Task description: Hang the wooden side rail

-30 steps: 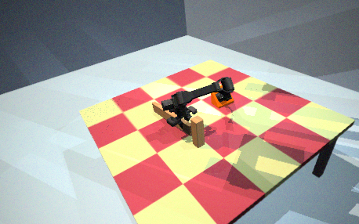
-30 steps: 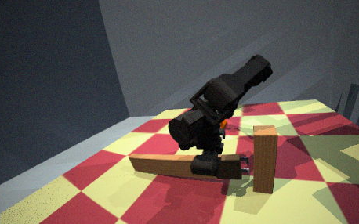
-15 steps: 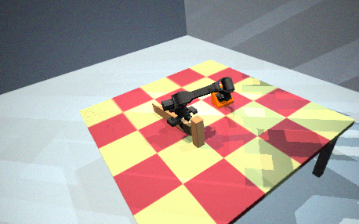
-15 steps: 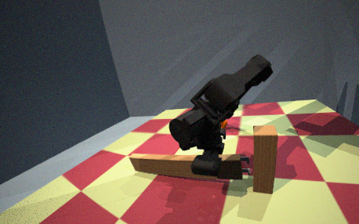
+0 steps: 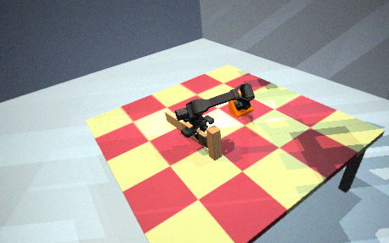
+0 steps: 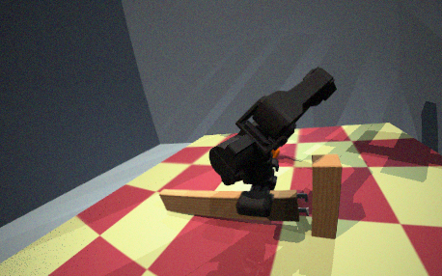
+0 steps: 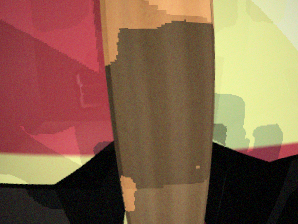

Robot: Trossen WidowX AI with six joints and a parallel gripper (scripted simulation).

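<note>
Right now my gripper tip is 130 mm to the right of the wooden headboard post, 40 mm below it and 10 mm past it.
</note>
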